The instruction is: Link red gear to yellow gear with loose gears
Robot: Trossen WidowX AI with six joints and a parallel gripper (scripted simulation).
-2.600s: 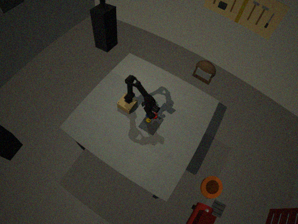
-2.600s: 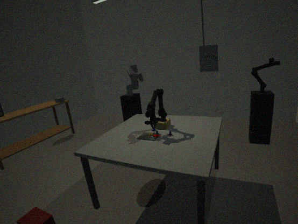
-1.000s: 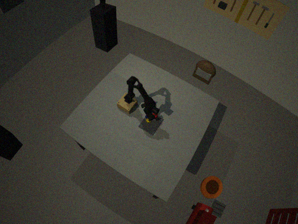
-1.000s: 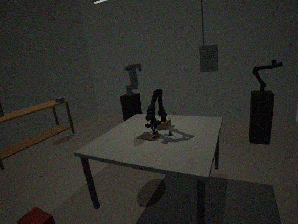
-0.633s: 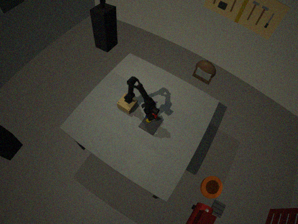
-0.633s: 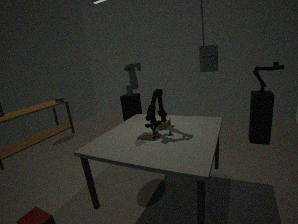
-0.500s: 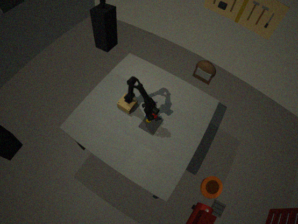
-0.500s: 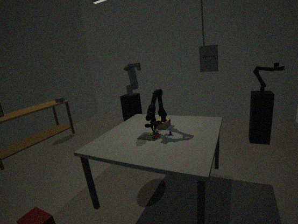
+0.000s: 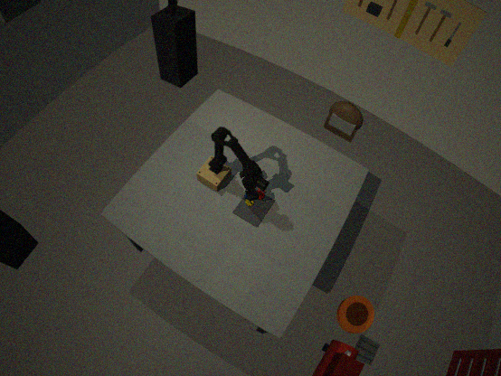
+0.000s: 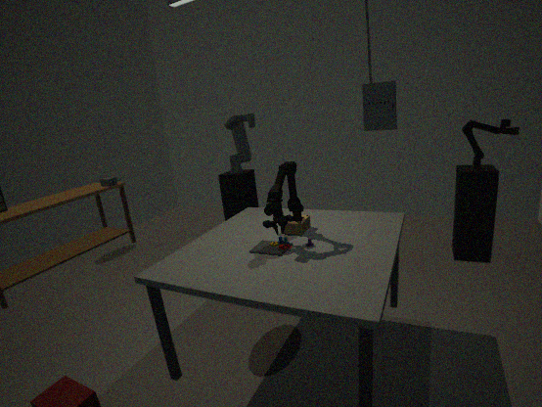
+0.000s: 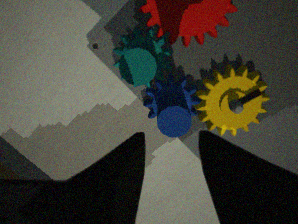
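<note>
The blue gear is 4 cm below my gripper tip. From my gripper tip the other things lie so: red gear 6 cm ahead, 5 cm to the left, 5 cm below; yellow gear 5 cm below, 4 cm ahead, 3 cm to the right; teal gear 4 cm to the left, 4 cm below, 1 cm ahead.
</note>
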